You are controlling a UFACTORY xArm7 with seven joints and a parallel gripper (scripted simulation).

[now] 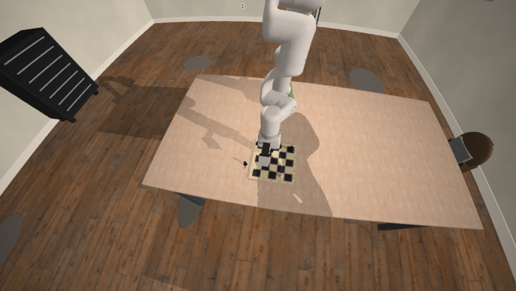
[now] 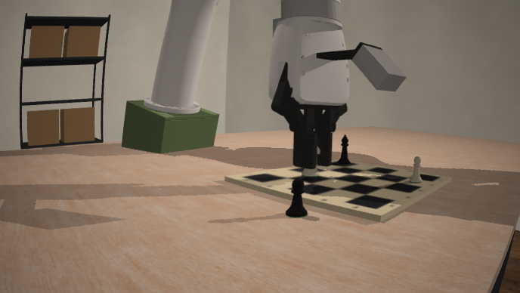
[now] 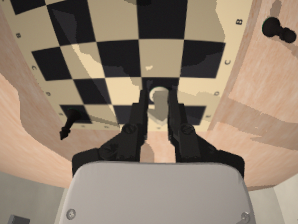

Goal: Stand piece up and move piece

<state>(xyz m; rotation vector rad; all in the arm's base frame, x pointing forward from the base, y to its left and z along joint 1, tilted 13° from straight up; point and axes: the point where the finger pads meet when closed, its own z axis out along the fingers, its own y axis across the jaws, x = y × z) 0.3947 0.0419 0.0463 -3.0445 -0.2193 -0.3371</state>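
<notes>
Right now my hand is 20 mm above the white knight. The rest, counted from my hand: chessboard 40 mm to the left, 40 mm below, 30 mm ahead; black pawn 90 mm to the right, 90 mm ahead, 30 mm below; black bishop 110 mm to the left, 50 mm behind, 10 mm below.
</notes>
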